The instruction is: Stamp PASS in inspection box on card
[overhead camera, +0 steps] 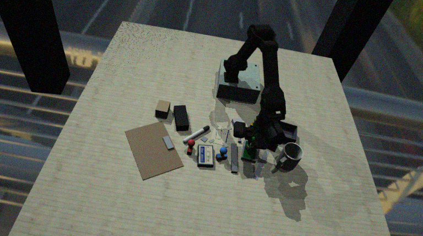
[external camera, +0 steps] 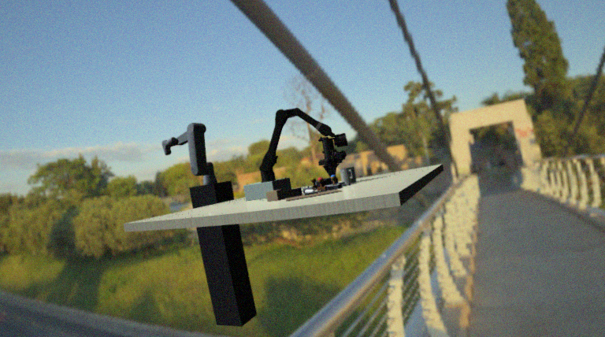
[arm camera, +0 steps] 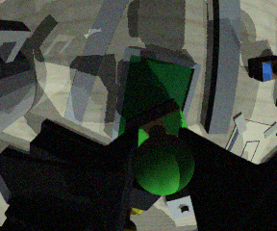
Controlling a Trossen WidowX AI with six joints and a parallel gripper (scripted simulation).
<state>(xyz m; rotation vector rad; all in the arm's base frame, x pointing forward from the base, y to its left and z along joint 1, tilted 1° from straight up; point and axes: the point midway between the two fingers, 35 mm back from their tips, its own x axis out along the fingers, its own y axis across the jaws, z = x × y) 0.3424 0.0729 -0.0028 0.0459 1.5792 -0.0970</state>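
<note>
The green ink pad lies 4 cm below my gripper tip. The rest, counted from my gripper tip: ruler 6 cm ahead, 4 cm to the left, 5 cm below; grey bar 4 cm ahead, 7 cm to the right, 4 cm below; green-knobbed stamp right at my gripper tip.
</note>
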